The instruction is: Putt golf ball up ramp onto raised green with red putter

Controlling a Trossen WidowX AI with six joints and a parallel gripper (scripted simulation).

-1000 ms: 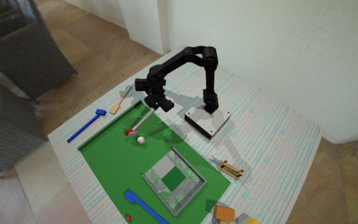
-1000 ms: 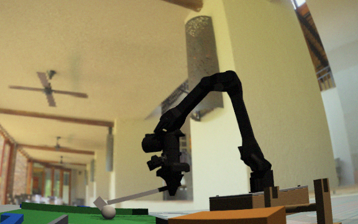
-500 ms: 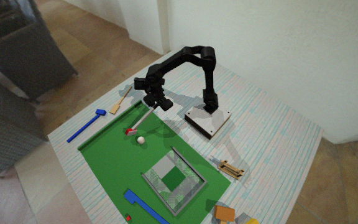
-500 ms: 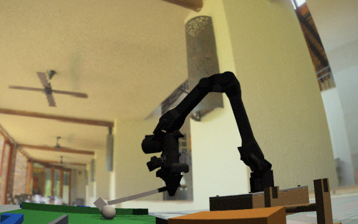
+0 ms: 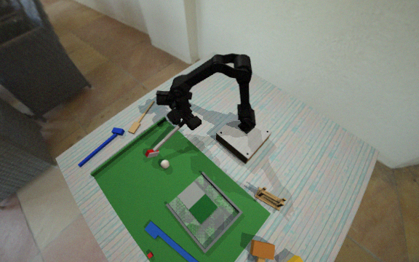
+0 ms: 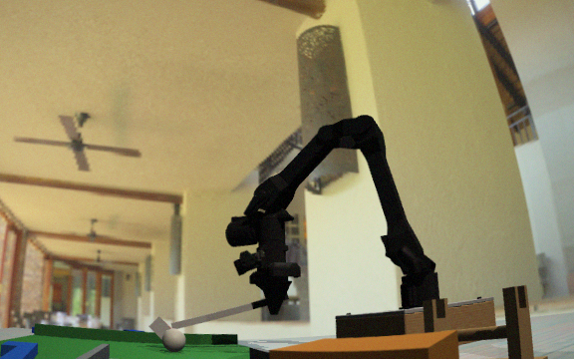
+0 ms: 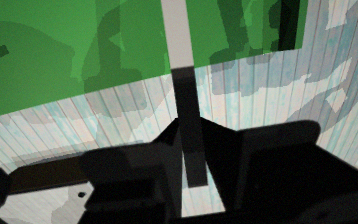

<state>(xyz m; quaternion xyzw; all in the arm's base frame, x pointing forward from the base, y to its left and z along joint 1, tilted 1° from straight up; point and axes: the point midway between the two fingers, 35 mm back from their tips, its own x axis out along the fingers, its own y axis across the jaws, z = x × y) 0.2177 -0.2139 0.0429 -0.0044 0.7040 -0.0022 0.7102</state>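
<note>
Right now my gripper tip is 120 mm short of the red putter. From my gripper tip the other things lie so: blue putter: 420 mm ahead, 240 mm to the right, 60 mm below; then white golf ball: 210 mm ahead, 90 mm to the left, 50 mm below; then green mat: 260 mm ahead, 230 mm to the left, 70 mm below.
</note>
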